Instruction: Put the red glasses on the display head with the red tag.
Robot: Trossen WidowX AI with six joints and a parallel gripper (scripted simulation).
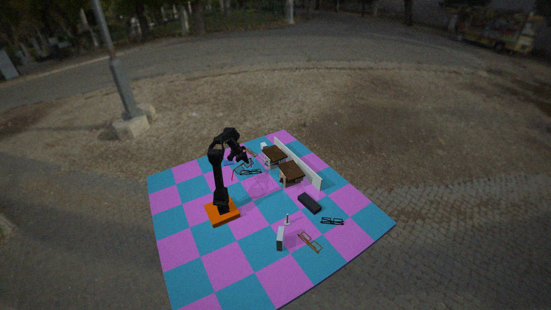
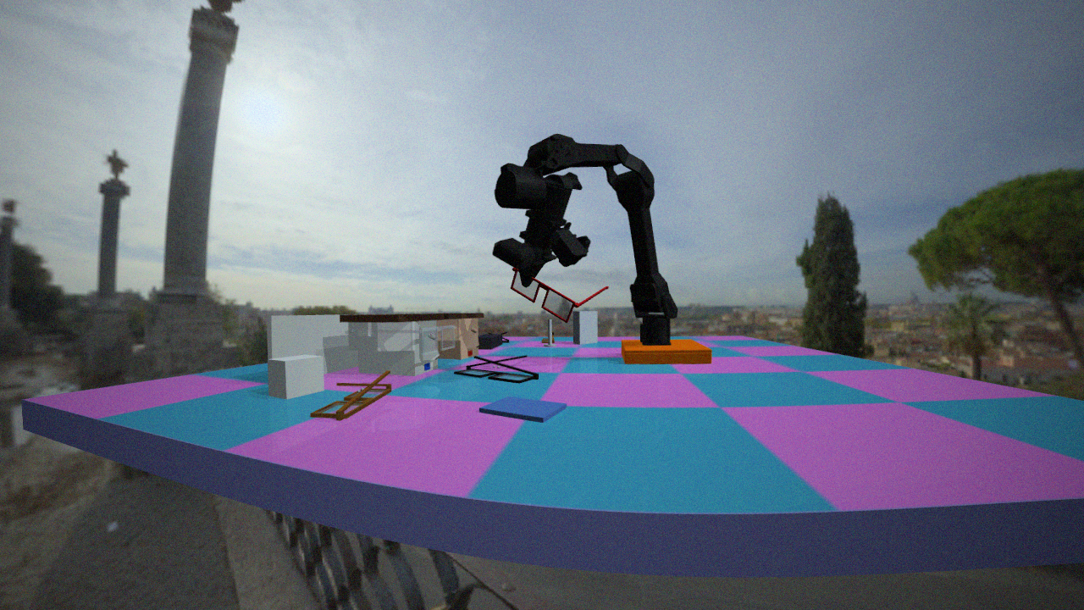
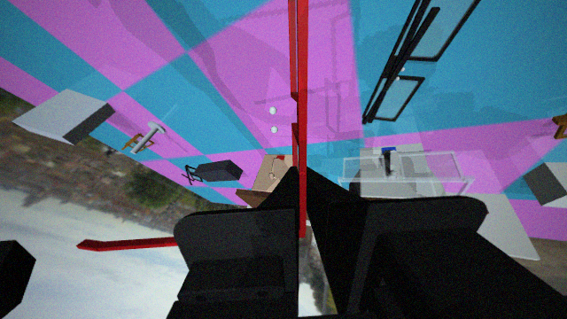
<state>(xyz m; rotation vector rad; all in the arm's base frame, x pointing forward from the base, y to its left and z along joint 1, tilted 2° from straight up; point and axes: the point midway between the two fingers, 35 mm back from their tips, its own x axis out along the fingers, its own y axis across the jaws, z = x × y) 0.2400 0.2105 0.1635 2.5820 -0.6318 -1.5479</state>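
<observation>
The skin-coloured head is 23 cm ahead of my gripper tip, 13 cm to the right of it and 10 cm below it. From my gripper tip the other things lie so: blue pad (8 cm behind, 27 cm to the left, 16 cm below); pale translucent head (21 cm ahead, 9 cm to the left, 10 cm below); white wall (35 cm ahead, 1 cm to the right, 11 cm below).
</observation>
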